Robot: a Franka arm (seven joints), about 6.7 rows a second.
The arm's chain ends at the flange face. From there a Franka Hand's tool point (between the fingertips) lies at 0.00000 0.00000 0.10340 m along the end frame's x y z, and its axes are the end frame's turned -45 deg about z.
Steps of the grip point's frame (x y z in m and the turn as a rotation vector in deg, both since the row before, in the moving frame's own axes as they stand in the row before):
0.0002 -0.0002 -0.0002 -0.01 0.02 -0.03
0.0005 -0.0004 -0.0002 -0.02 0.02 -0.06
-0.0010 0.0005 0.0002 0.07 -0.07 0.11
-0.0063 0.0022 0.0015 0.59 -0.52 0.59
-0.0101 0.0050 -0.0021 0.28 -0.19 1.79
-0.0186 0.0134 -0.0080 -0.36 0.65 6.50
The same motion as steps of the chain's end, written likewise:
0.0000 -0.0003 -0.0002 0.01 0.02 -0.03
0.0000 -0.0006 -0.0002 0.00 0.03 -0.06
-0.0002 0.0011 0.0002 0.00 -0.10 0.11
-0.0015 0.0061 0.0015 0.05 -0.78 0.59
-0.0030 0.0108 -0.0021 0.06 -0.33 1.79
-0.0050 0.0229 -0.0080 0.21 0.71 6.50

